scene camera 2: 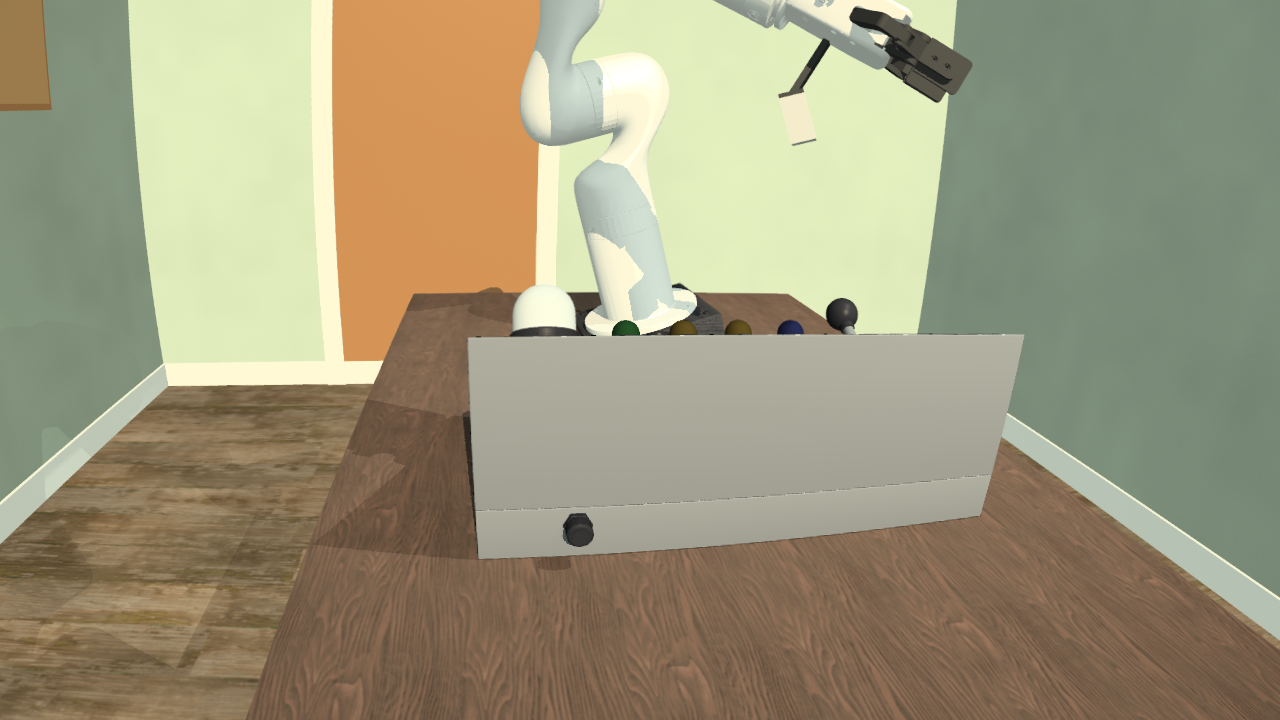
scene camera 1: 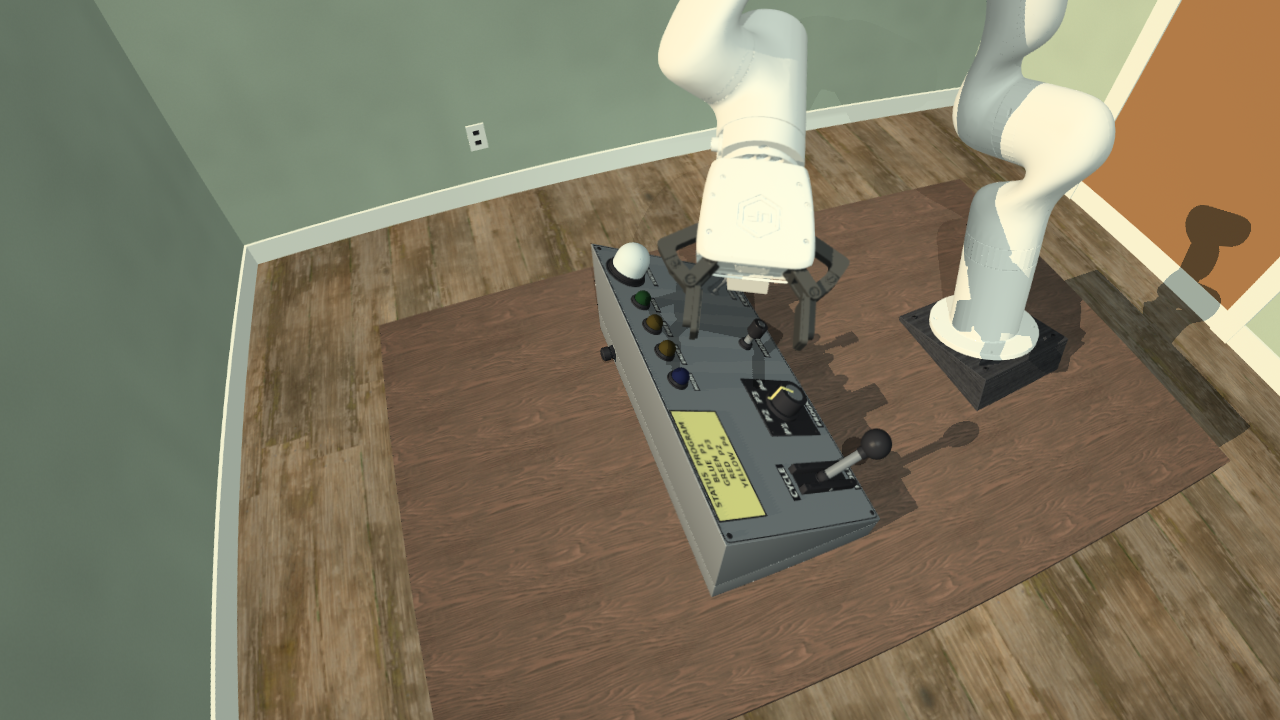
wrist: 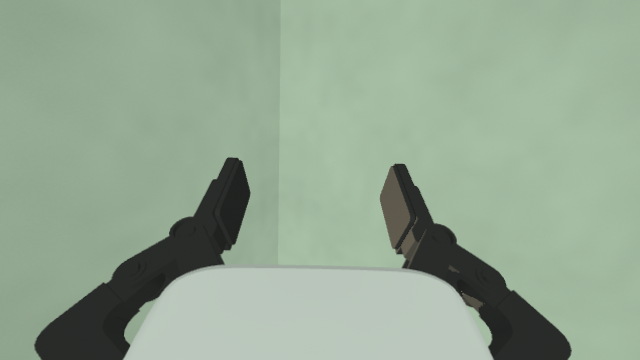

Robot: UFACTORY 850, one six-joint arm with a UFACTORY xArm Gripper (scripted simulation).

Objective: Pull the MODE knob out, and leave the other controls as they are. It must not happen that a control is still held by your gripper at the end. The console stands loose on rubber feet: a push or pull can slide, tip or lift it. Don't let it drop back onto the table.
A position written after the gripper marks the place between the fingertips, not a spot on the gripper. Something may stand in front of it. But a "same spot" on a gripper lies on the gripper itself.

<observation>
The gripper shows in scene camera 2, in scene camera 1 (746,341) and in the wrist view. The same spot on the gripper: (scene camera 2: 934,64) is (wrist: 201,201).
</observation>
